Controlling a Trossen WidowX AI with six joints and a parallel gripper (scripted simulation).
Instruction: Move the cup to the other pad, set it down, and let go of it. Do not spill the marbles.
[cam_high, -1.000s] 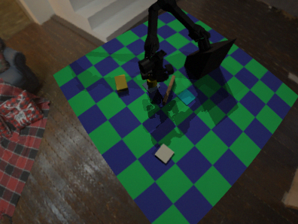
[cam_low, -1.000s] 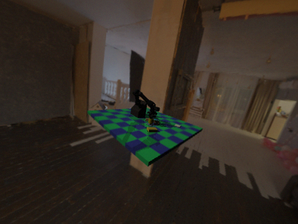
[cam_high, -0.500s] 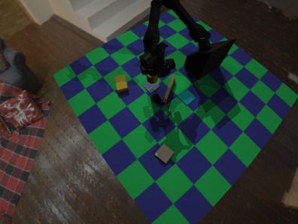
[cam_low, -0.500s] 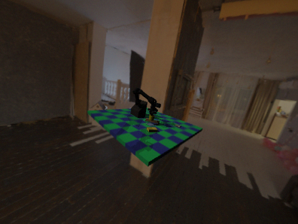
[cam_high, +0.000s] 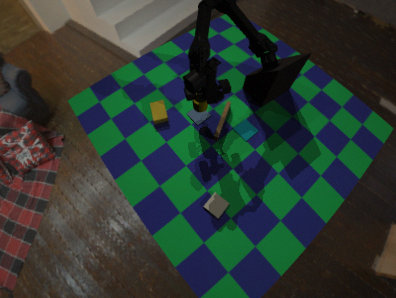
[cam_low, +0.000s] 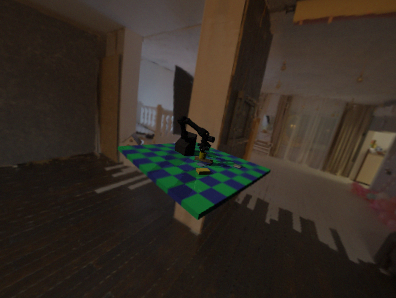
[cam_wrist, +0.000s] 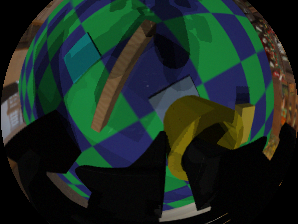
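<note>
The cyan pad lies 17 cm to the left of my gripper tip, 11 cm below it and 11 cm behind it. The rest, counted from my gripper tip: cup (2 cm ahead, 1 cm to the right); then yellow block (20 cm ahead, 12 cm to the right, 8 cm below); then brown stick (9 cm below, 8 cm to the left, 4 cm behind).
</note>
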